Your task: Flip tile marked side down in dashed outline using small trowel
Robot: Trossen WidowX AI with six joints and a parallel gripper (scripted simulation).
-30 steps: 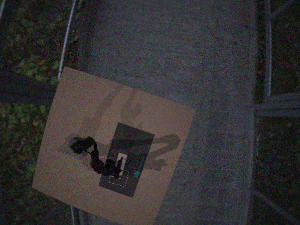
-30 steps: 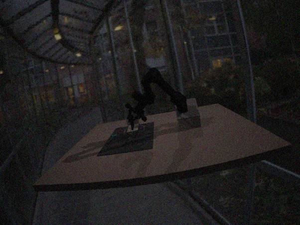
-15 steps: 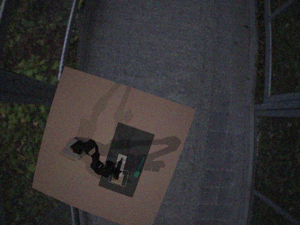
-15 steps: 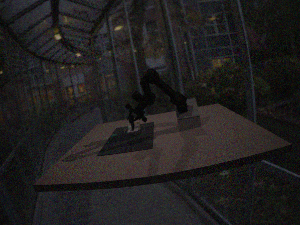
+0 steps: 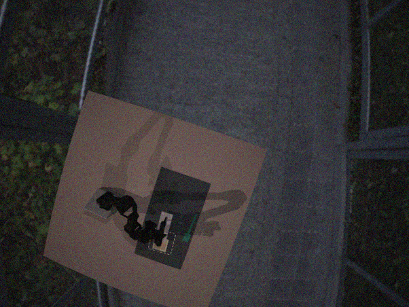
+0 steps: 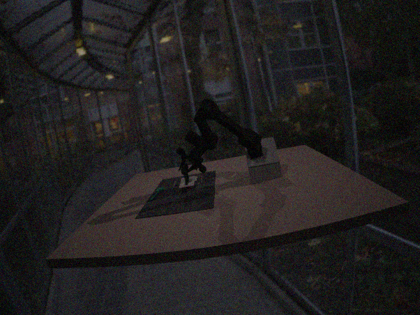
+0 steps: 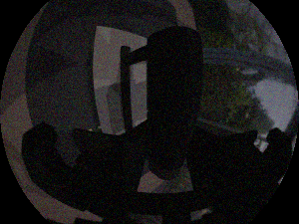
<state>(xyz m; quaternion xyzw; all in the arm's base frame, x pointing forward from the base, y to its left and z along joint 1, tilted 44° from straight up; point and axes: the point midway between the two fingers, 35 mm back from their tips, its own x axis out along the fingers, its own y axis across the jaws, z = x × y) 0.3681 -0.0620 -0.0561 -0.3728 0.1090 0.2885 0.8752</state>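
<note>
Right now my gripper tip is 10 cm above the dark mat, 6 cm to the right of it and 1 cm short of it. From my gripper tip the other things lie so: green trowel (14 cm ahead, 8 cm below, 4 cm to the left); then tile (12 cm to the right, 8 cm below, 2 cm behind).
</note>
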